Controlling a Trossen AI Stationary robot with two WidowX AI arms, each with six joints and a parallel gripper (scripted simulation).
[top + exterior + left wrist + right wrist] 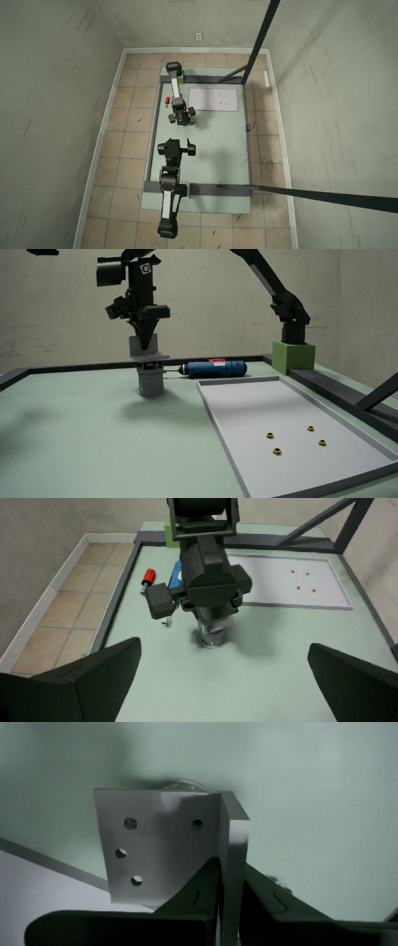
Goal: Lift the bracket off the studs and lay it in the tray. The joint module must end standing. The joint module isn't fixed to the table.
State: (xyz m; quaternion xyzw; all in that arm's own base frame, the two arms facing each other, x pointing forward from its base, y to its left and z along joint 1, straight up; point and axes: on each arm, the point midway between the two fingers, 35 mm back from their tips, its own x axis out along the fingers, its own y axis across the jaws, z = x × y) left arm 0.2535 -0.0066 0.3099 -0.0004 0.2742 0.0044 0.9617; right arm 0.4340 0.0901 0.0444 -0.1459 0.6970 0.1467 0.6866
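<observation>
Right now my right hand is 40 mm above the grey L-shaped bracket, 30 mm past it and 10 mm to the left of it. From my right hand the other things lie so: grey joint module (100 mm below, 30 mm behind, 10 mm to the right); then tray (240 mm behind, 200 mm to the right, 120 mm below); then red-handled tool (210 mm to the right, 140 mm ahead, 120 mm below).
</observation>
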